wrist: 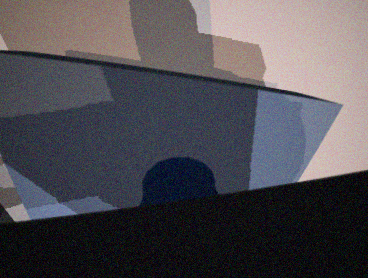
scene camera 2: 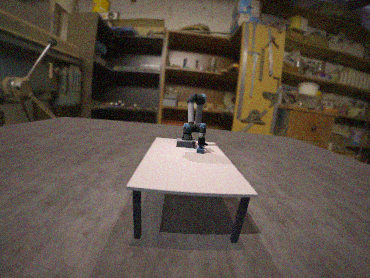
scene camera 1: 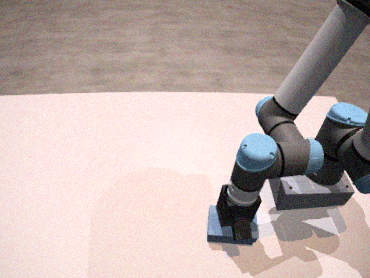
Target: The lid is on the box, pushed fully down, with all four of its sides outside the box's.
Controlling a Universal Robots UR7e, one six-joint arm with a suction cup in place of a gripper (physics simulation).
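Where they show: hand, tool point: [wrist: 178, 168]; arm's base, link origin: [scene camera 2: 187, 139].
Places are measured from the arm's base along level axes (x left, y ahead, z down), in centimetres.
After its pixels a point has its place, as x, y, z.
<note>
The blue lid [scene camera 1: 216, 220] @(20.8, 32.2, 2.4) [scene camera 2: 200, 150] @(20.8, 34.1, 3.7) [wrist: 277, 135] @(23.6, 31.9, 2.4) is low over the white table, near the arm's base, with its flat top up. It looks level. A shallow darker blue side shows along its near edge in scene camera 1. My suction gripper [scene camera 1: 239, 214] [wrist: 179, 182] stands on the lid's top with its cup against it, holding it. The black tool body covers much of the lid in scene camera 1. The box does not show apart from the lid; how the box's and lid's sides lie to each other is hidden.
The grey base block [scene camera 1: 315, 199] @(11.0, 2.5, 2.3) [scene camera 2: 185, 143] @(0.0, 15.7, 2.0) stands right of the lid in scene camera 1, close to the arm's links. Shadows of the arm fall on the white table [scene camera 1: 50, 175] @(10.9, 85.1, 7.4) [scene camera 2: 185, 175] @(12.2, 102.1, 7.4). Shelves [scene camera 2: 164, 75] stand far behind the table.
</note>
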